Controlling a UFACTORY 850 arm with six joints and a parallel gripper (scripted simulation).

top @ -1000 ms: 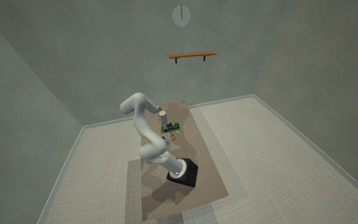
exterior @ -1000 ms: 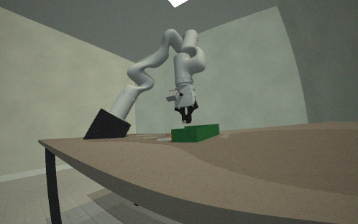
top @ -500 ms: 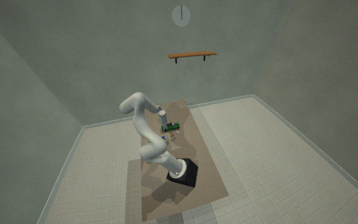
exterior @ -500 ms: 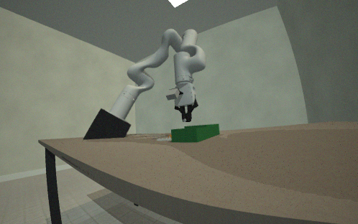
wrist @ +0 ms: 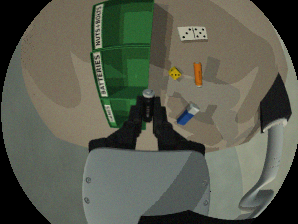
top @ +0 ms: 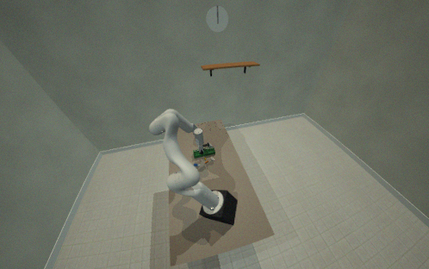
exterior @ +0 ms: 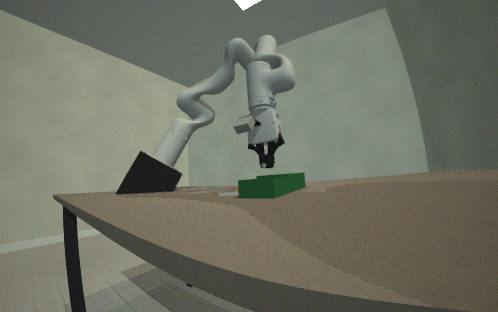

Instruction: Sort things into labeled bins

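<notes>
The orange battery is 90 mm behind my hand, 30 mm to the right of it and 80 mm below it. The rest, counted from my hand: white domino (60 mm behind, 110 mm to the right, 80 mm below); then yellow die (40 mm behind, 30 mm to the right, 80 mm below); then black battery (20 mm below).
</notes>
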